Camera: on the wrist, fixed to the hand. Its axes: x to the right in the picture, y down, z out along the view.
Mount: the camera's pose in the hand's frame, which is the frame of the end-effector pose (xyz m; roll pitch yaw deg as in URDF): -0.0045 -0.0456 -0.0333 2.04 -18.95 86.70
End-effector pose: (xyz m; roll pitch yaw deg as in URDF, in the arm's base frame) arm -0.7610 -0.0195 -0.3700 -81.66 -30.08 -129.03
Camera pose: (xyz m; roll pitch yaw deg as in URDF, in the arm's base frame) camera -0.7766 0.0241 -0.3374 -52.82 47.76 -86.05
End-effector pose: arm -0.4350 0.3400 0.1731 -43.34 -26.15 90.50
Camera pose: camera -0.3789 0.3333 0.1775 -28.40 20.23 166.29
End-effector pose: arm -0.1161 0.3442 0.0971 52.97 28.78 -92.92
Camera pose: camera -0.1154 0.3753 0.0498 63.66 -53.70 -61.41
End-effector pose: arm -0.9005 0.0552 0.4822 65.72 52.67 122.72
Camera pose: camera -0.8850 0.0097 0.4523 87.09 -34.03 129.11
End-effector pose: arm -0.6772 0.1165 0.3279 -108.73 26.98 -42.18
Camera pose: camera -0.6734 0.0903 0.3780 90.42 66.14 137.20
